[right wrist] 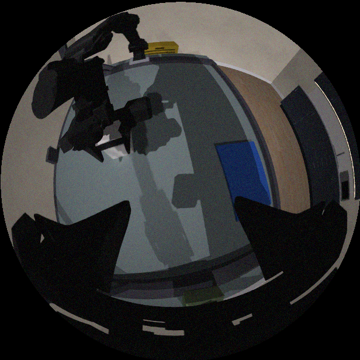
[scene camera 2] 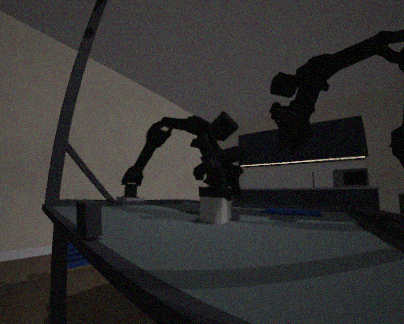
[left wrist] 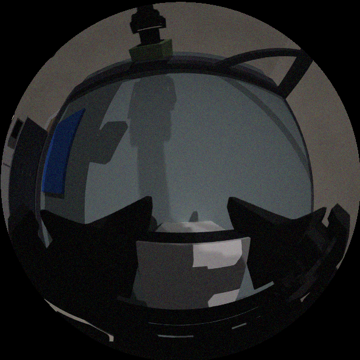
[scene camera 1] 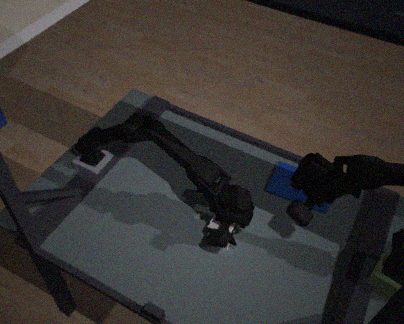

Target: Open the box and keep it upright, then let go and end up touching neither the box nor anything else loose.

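Pixels of known places: left gripper, between the fingertips: [scene camera 2: 235, 199] [scene camera 1: 239, 236]; right gripper, between the fingertips: [scene camera 2: 285, 153] [scene camera 1: 295, 202]; left arm's base, origin of its link: [scene camera 2: 130, 197] [scene camera 1: 92, 157]; right arm's base, origin of its link: [scene camera 1: 396, 271].
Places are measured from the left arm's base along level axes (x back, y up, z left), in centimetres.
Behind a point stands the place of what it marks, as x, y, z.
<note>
A small whitish box [scene camera 1: 213, 224] [scene camera 2: 215, 210] [left wrist: 192, 275] [right wrist: 118, 151] with a dark band around it stands upright on the table [scene camera 1: 280, 280] @(-74.2, -3.4, -10.6) [scene camera 2: 280, 250] @(-72.2, -3.4, -21.5). The views are dark, and I cannot tell whether it is open. My left gripper [scene camera 2: 215, 186] [left wrist: 191, 202] is shut on the box from above, one finger on each side, and hides much of it in scene camera 1. My right gripper [scene camera 2: 293, 142] [right wrist: 183, 204] is open and empty, high above the table, to the right of the box in scene camera 2 and apart from it.
A flat blue object [scene camera 1: 281, 184] @(-62.7, -2.6, 22.7) [scene camera 2: 295, 212] @(-71.1, -2.6, 20.7) [left wrist: 62, 155] [right wrist: 242, 165] lies near the table's far edge. A dark block [scene camera 1: 152, 310] @(-47.1, 2.2, -37.2) [scene camera 2: 90, 220] @(-49.8, -0.2, -37.2) is at the table's near edge. A thick frame post [scene camera 1: 370, 215] @(-92.4, -1.4, 23.5) rises at the right in scene camera 1.
</note>
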